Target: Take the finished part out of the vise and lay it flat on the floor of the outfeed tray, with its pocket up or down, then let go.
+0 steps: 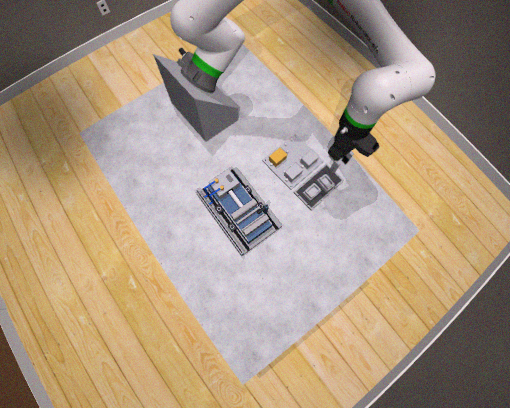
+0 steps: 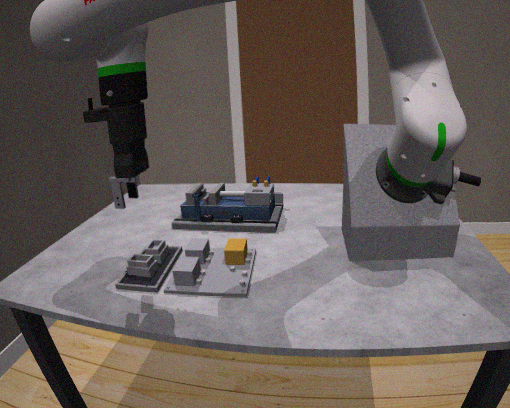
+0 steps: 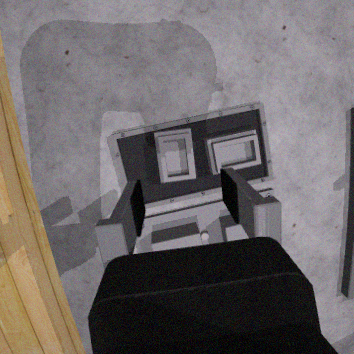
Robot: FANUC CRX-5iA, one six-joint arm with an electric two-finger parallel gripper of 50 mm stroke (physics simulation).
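Places are measured from the arm's base along level axes (x ahead, y left, z up), in centimetres.
Pixels of known places: gripper, between the fingertips: (image 1: 338, 166) (image 2: 127, 202) (image 3: 181, 190); arm's base, origin of its link: (image 1: 197, 81) (image 2: 405, 173).
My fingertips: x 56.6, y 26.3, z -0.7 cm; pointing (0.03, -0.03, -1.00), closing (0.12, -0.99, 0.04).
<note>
For each thing: its top centre in the pictures, then the offset to it from my fingertips.
- blue vise, centre of its top: (image 2: 227, 186) (image 1: 238, 202) dx -8.0, dy -35.8, dz -7.4 cm
- light grey plate, centre of its top: (image 3: 215, 260) (image 2: 213, 268) (image 1: 293, 160) dx -15.3, dy -6.0, dz -16.5 cm
- yellow block, centre of its top: (image 2: 235, 244) (image 1: 278, 155) dx -19.0, dy -11.4, dz -13.0 cm
The outfeed tray (image 1: 314, 202) (image 2: 170, 268) (image 3: 137, 165) holds two grey parts with rectangular pockets facing up. One part (image 1: 326, 181) (image 2: 141, 266) (image 3: 188, 155) lies flat at the end farther from the vise. The other part (image 1: 313, 190) (image 2: 156, 249) (image 3: 234, 151) lies beside it, apart and turned across. My gripper (image 1: 340, 164) (image 2: 126, 200) (image 3: 181, 190) is open and empty, well above the tray. The blue vise (image 1: 240, 210) (image 2: 227, 209) stands on its base, and no part shows between its jaws.
A light grey plate (image 1: 290, 159) (image 2: 220, 280) adjoins the tray. It carries two grey blocks (image 1: 294, 172) (image 2: 187, 271) and a yellow block (image 1: 278, 156) (image 2: 236, 251). Blue-handled fittings stick up at one end of the vise. The robot's grey pedestal (image 1: 200, 105) (image 2: 400, 242) stands beyond the plate.
</note>
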